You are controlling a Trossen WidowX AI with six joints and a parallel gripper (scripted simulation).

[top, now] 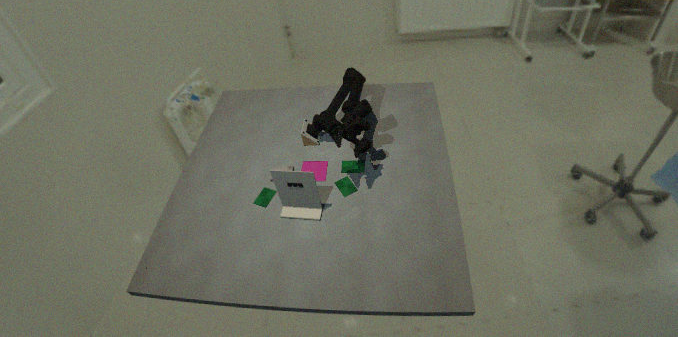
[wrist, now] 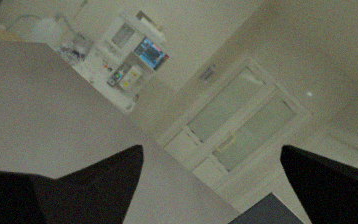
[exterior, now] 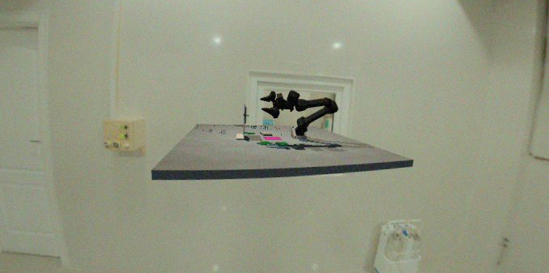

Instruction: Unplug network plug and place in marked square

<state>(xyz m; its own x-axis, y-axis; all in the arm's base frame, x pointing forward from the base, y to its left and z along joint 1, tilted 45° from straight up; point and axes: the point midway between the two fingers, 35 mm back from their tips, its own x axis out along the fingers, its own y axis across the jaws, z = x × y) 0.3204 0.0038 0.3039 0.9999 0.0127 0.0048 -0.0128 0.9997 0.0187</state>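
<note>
The network plug is 7 cm ahead of my gripper tip, 21 cm to the right of it and 9 cm below it. Also, from my gripper tip: marked square (13 cm behind, 19 cm to the right, 26 cm below); thin tab (7 cm ahead, 21 cm to the right, 9 cm below); upright panel (9 cm ahead, 21 cm to the right, 15 cm below).
</note>
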